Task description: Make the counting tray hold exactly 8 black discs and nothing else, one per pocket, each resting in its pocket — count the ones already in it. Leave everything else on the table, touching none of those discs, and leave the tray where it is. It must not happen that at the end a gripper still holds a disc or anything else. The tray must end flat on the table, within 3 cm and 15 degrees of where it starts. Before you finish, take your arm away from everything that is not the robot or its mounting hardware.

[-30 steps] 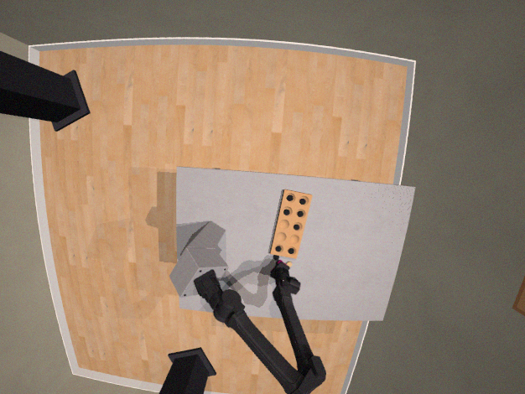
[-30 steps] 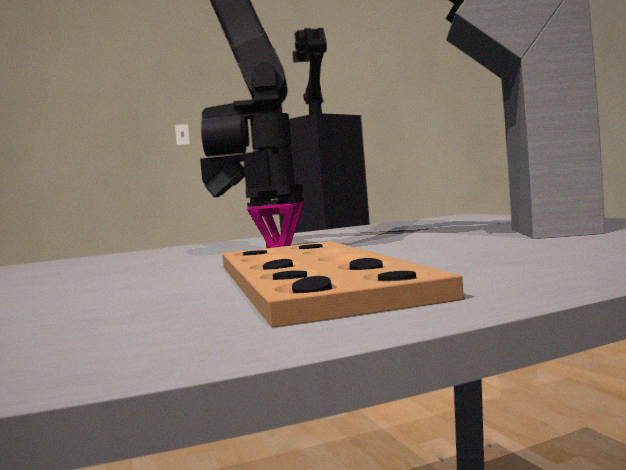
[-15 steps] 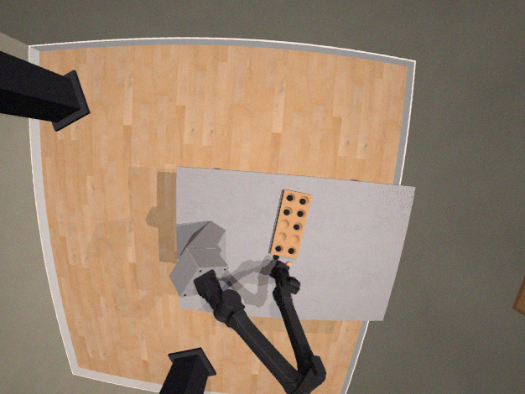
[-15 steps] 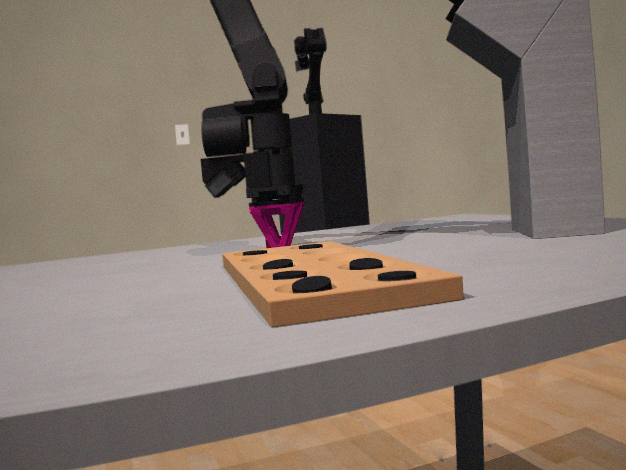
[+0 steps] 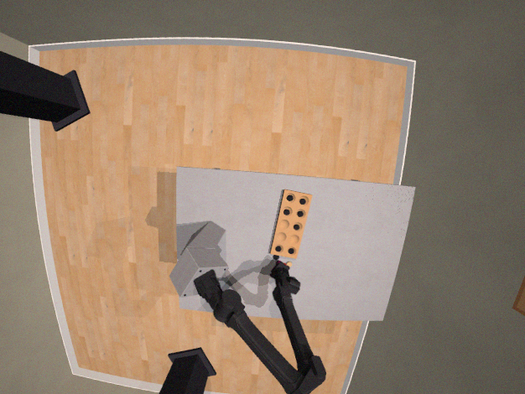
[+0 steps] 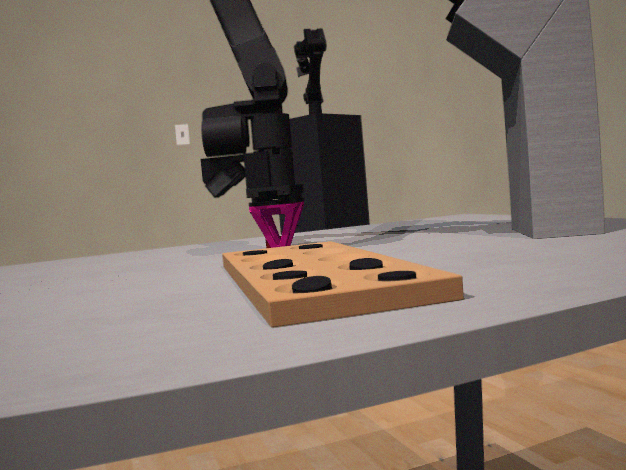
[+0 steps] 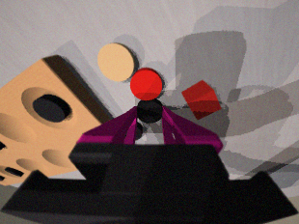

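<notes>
The red disc lies 20 mm to the right of my hand, 20 mm ahead of it and 10 mm below it. Also, from my hand: tan disc (60 mm ahead, 30 mm to the right, 10 mm below); then wooden counting tray (200 mm to the left, 140 mm ahead); then red cube (50 mm to the right, 30 mm behind).
</notes>
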